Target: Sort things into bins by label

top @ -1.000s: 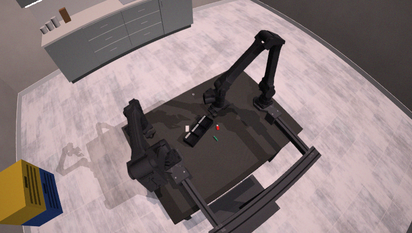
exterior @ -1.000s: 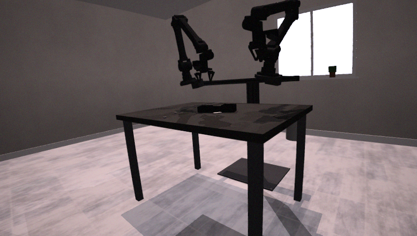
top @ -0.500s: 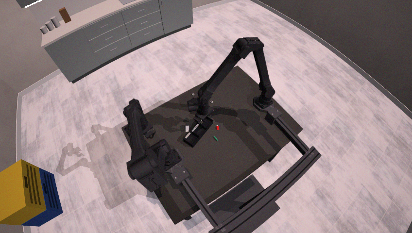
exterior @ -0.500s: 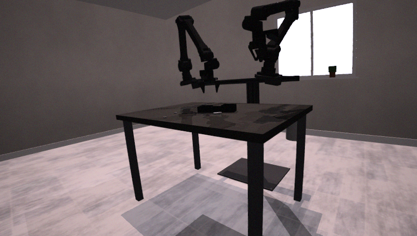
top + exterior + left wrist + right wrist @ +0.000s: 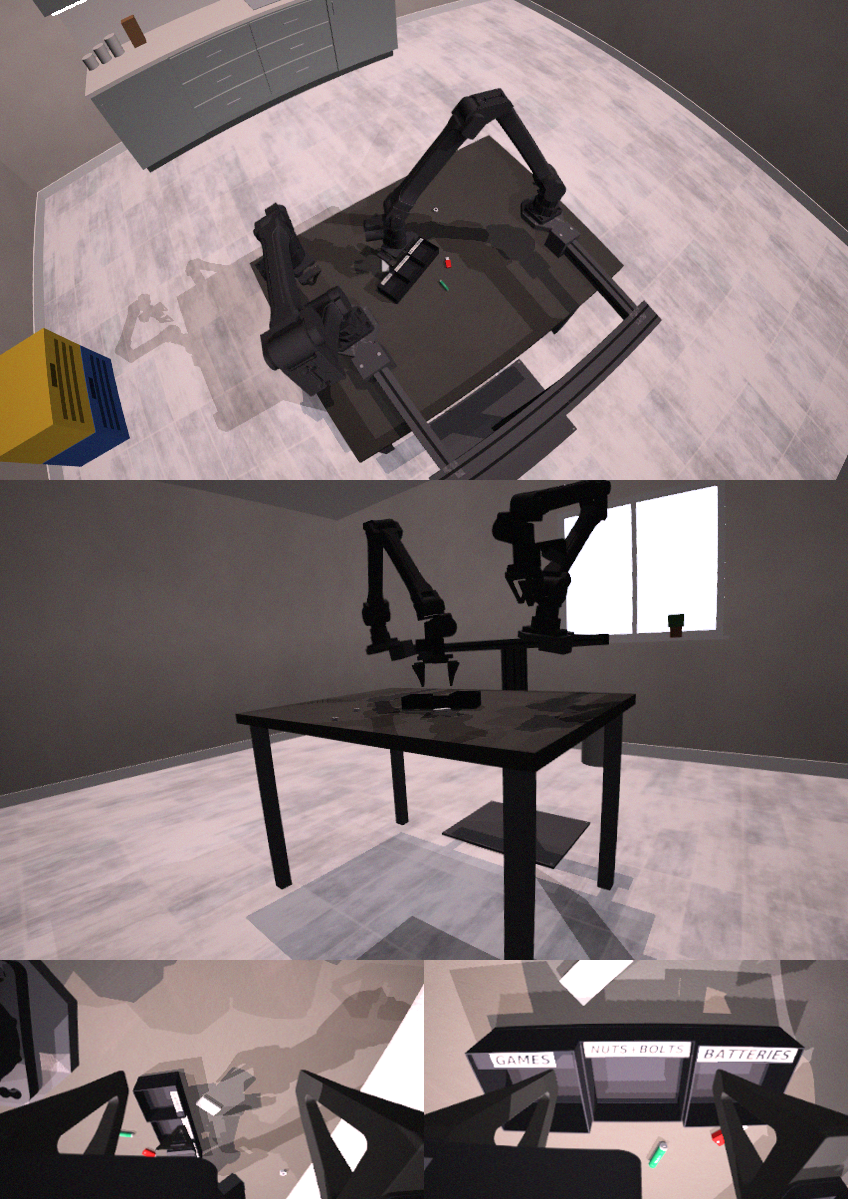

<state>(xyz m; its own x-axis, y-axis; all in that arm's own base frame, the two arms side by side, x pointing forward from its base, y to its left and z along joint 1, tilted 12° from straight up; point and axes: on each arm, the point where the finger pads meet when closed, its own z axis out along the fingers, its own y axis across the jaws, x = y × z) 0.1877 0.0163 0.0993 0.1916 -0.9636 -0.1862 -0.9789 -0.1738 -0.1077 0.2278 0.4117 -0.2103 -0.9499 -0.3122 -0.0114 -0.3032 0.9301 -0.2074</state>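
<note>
The green battery is 15 cm behind my right hand, 8 cm to the right of it and 8 cm below it. From my right hand the other things lie so: black labelled bin 6 cm below, 3 cm behind, 1 cm to the right; red usb stick 15 cm to the right, 8 cm below, 8 cm behind; white card 8 cm below, 4 cm to the left, 4 cm ahead.
</note>
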